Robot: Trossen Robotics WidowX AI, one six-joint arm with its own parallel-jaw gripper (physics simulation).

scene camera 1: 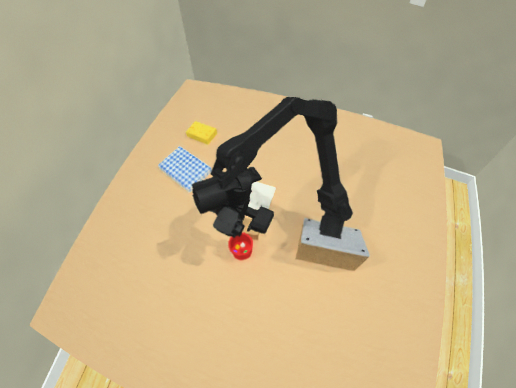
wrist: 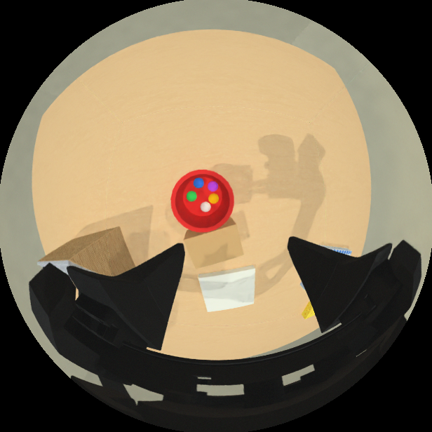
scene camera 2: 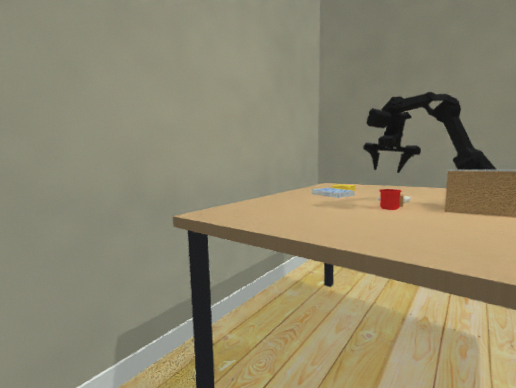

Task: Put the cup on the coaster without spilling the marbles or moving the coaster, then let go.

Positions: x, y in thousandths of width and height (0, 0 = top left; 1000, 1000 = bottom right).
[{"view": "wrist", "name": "my gripper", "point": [552, 571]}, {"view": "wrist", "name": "red cup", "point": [439, 497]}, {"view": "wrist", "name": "white square coaster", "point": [527, 670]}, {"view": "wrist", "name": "wooden block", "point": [487, 573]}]
